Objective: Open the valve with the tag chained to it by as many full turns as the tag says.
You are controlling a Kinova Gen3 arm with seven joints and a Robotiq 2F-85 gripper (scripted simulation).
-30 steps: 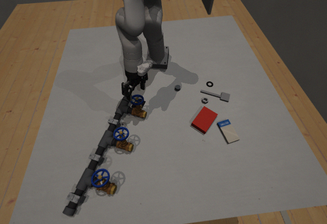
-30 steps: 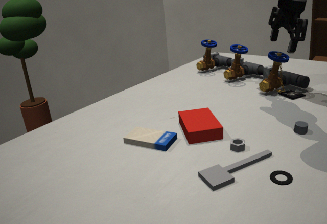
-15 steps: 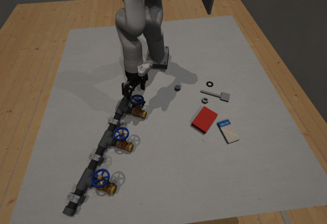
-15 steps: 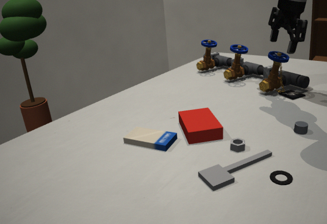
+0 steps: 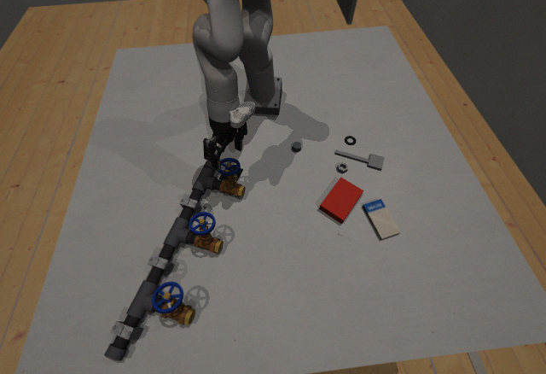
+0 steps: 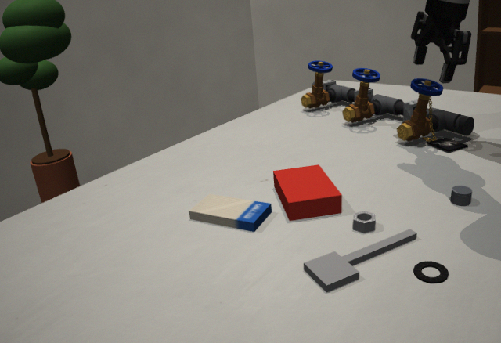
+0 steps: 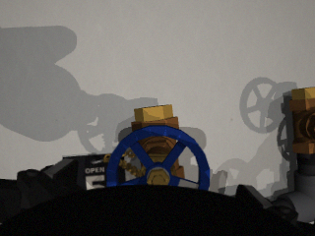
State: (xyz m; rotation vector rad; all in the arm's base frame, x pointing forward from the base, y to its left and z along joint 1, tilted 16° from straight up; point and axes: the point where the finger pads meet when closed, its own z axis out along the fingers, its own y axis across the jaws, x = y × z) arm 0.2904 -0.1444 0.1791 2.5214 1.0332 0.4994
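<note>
The black tag is 150 mm below my hand and 30 mm behind it. Also, from my hand: red block 310 mm to the left, 140 mm below, 140 mm ahead; then small grey cylinder 230 mm to the left, 140 mm below, 90 mm behind; then grey paddle-shaped tool 440 mm to the left, 150 mm below, 10 mm ahead.
</note>
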